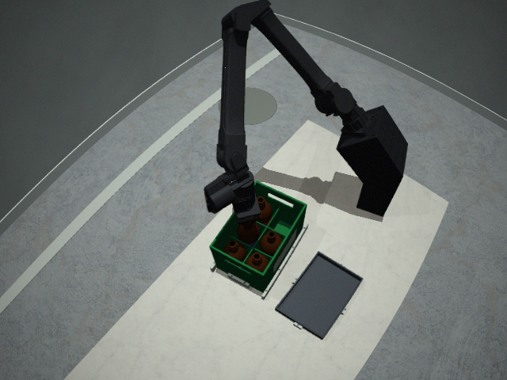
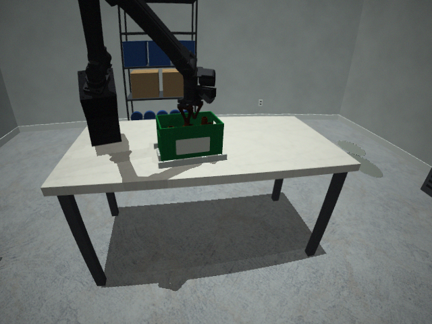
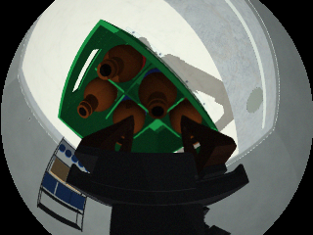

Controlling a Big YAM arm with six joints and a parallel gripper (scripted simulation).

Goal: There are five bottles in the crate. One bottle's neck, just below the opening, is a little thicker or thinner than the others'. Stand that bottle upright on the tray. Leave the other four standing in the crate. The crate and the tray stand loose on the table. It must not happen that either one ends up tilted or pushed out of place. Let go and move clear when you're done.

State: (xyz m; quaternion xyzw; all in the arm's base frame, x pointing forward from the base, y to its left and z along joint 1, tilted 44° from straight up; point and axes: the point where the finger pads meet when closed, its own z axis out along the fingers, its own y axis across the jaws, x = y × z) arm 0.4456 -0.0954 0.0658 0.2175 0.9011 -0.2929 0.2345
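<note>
Right now the crate is 110 mm below my hand, 40 mm to the left of it and 10 mm behind it. From my hand the other things lie so: tray 310 mm to the left, 180 mm below, 10 mm behind.
</note>
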